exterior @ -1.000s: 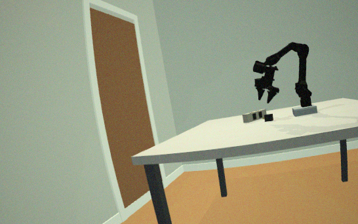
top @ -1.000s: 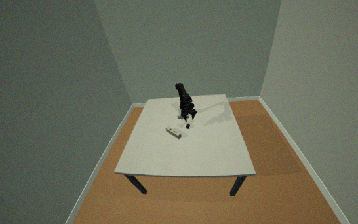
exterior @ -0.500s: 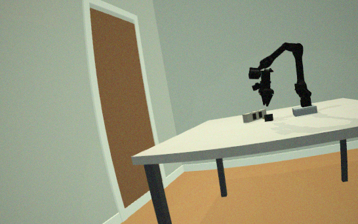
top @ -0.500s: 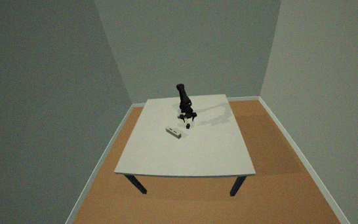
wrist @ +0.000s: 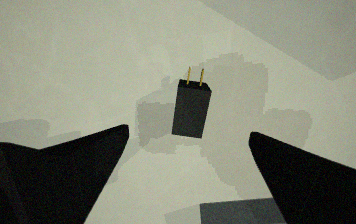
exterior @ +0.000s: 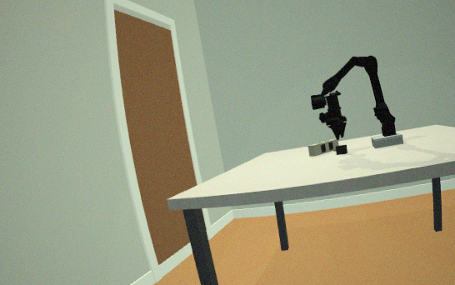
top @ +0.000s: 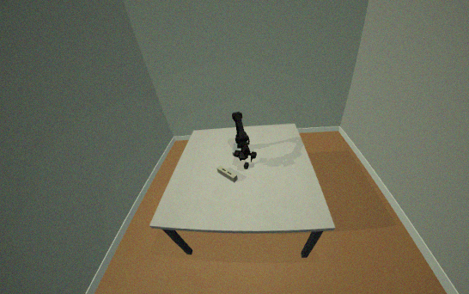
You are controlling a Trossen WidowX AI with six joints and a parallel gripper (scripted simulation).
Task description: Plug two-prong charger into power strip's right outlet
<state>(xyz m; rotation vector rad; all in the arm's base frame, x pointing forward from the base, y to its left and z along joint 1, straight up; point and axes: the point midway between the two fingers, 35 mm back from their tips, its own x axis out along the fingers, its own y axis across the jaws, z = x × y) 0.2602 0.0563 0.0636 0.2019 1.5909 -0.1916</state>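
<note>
Right now my gripper tip is 2 cm short of the two-prong charger, 1 cm to the left of it and 5 cm above it.
</note>
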